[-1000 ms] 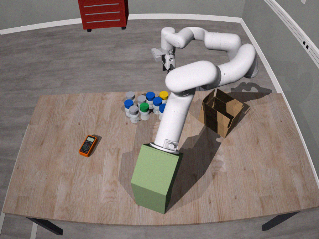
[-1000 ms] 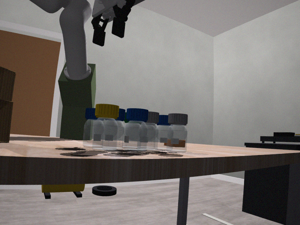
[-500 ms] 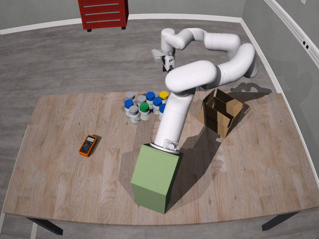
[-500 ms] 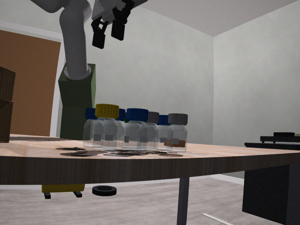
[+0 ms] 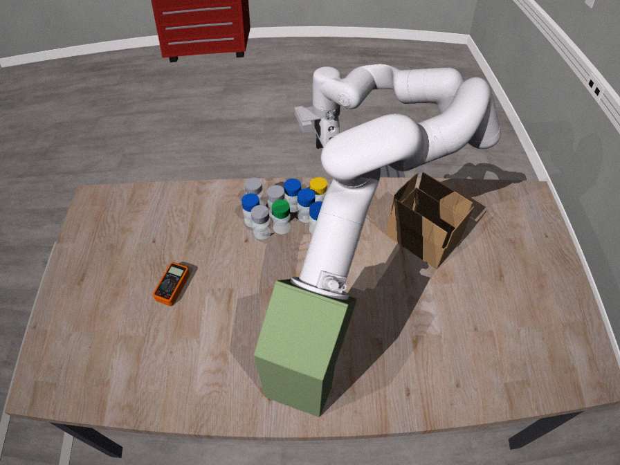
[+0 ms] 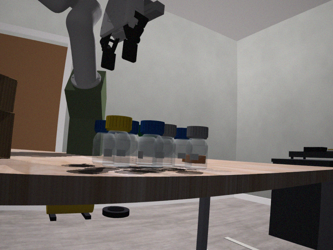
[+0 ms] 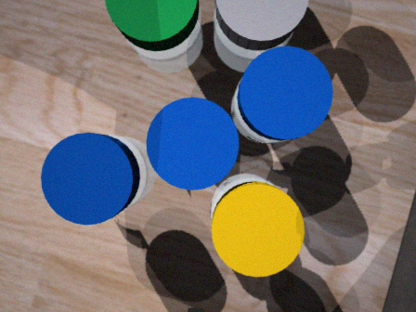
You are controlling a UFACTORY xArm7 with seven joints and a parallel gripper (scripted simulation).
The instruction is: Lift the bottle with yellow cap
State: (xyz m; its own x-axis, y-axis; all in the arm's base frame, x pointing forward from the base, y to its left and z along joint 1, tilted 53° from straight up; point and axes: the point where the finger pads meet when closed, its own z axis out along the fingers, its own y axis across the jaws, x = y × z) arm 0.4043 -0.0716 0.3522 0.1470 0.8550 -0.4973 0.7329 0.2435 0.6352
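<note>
Right now my hand is 18 cm above the yellow-capped bottle and 2 cm to the right of it. From my hand the other things lie so: orange multimeter 56 cm to the left, 21 cm below, 9 cm behind; green-capped bottle 18 cm below, 17 cm to the left, 4 cm behind.
</note>
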